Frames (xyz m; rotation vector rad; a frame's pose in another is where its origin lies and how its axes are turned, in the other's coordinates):
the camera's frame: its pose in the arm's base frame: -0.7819 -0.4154 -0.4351 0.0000 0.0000 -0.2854
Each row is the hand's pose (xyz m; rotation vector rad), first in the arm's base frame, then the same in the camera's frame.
Working: the arm's base frame: its pose in the camera's frame: 0.6333 0.6187 0.4351 0.0000 0.0000 0.2854

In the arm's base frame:
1: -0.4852 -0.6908 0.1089 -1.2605 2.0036 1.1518
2: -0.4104 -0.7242 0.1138 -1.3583 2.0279 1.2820
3: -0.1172 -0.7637 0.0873 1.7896 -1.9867 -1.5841
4: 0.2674 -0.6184 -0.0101 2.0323 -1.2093 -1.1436
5: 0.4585 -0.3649 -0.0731 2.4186 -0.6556 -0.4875
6: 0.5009 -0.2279 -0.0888 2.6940 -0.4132 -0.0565
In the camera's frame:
1: 0.3622 -0.1807 0.5440 -1.5844 1.8648 1.2793
2: 0.4434 -0.1917 0.5489 -1.6947 1.8827 1.3962
3: 0.7359 -0.1471 0.5224 1.9658 -1.6385 -1.4936
4: 1.0640 0.1006 0.4250 2.1214 -0.8821 -1.0042
5: 1.1760 0.3977 0.3620 2.4589 -0.3015 -0.3682
6: 1.1781 0.5411 0.3463 2.7242 -0.0259 0.0258

